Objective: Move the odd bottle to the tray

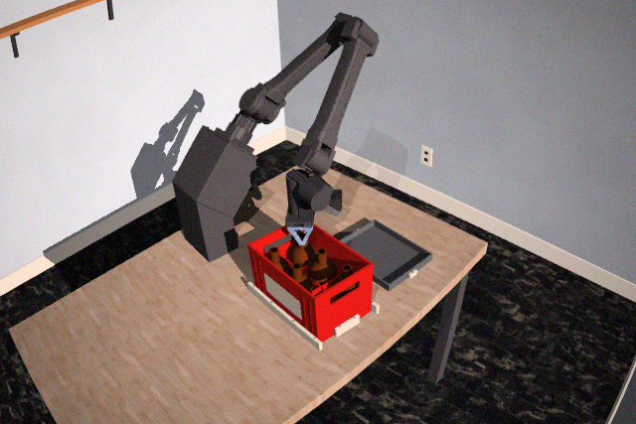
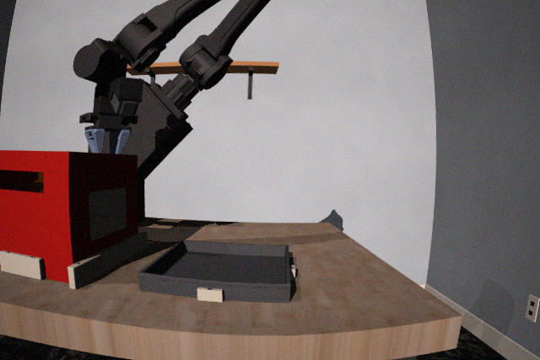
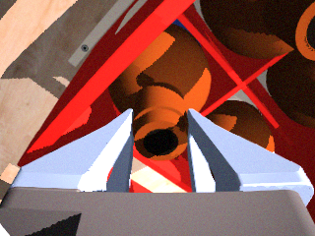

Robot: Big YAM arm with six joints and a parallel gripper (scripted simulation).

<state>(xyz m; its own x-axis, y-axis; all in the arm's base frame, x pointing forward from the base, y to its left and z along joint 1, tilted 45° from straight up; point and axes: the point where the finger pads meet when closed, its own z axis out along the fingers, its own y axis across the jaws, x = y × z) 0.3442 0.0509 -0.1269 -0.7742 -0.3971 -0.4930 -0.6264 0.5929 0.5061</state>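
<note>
Now: the red crate 8 cm ahead of my hand, 7 cm below it and 6 cm to the right of it. From my hand the other things lie so: dark grey tray (22 cm to the left, 14 cm below, 10 cm ahead).
</note>
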